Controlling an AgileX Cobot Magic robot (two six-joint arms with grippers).
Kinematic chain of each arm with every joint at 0, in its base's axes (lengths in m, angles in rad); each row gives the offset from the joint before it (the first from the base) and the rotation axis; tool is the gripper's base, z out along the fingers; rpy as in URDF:
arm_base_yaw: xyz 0 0 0.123 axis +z
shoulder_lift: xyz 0 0 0 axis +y
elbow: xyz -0.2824 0 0.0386 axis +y
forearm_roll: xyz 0.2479 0 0.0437 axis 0.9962 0 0.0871
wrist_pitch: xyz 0 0 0 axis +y
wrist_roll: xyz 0.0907 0 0.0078 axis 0.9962 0 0.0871
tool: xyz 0 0 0 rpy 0 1.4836 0
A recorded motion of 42 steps. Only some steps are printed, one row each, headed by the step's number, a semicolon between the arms.
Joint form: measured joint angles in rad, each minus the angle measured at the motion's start. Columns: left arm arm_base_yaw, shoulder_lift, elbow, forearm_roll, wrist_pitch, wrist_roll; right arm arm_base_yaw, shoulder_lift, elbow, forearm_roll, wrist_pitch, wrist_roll.
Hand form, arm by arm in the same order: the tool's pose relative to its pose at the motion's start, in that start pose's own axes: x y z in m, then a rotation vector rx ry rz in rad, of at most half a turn. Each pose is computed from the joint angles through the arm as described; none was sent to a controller.
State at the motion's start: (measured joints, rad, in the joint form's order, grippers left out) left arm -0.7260 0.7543 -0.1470 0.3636 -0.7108 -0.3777; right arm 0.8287 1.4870 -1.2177 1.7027 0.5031 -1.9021
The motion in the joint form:
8: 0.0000 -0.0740 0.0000 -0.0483 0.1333 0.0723; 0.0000 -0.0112 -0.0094 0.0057 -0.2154 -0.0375
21: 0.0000 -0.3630 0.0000 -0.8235 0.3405 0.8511; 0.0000 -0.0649 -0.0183 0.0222 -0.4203 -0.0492
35: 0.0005 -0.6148 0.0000 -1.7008 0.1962 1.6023; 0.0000 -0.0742 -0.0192 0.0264 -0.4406 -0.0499
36: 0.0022 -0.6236 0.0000 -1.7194 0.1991 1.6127; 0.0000 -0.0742 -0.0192 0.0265 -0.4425 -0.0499
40: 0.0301 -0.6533 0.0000 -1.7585 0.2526 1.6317; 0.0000 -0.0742 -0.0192 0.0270 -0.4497 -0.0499
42: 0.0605 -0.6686 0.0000 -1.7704 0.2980 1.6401; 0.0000 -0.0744 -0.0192 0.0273 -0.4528 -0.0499
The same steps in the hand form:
8: -0.0006 0.0039 -0.0082 -0.0672 0.0435 0.0485; -0.0008 -0.0181 -0.0050 0.2070 0.0531 -0.0400
21: -0.0209 0.0233 -0.0481 -0.3951 -0.0314 0.1367; -0.0161 -0.0309 -0.0250 0.4126 0.0618 -0.0510
35: -0.0285 0.0411 -0.0953 -0.7248 -0.1327 0.0077; -0.0189 -0.0316 -0.0283 0.4338 0.0581 -0.0496
36: -0.0283 0.0409 -0.0965 -0.7255 -0.1347 -0.0021; -0.0188 -0.0318 -0.0284 0.4356 0.0587 -0.0494
40: -0.0277 0.0378 -0.0986 -0.7030 -0.1408 -0.0243; -0.0186 -0.0324 -0.0286 0.4423 0.0611 -0.0485
42: -0.0276 0.0353 -0.0994 -0.6886 -0.1432 -0.0253; -0.0186 -0.0326 -0.0288 0.4453 0.0619 -0.0481

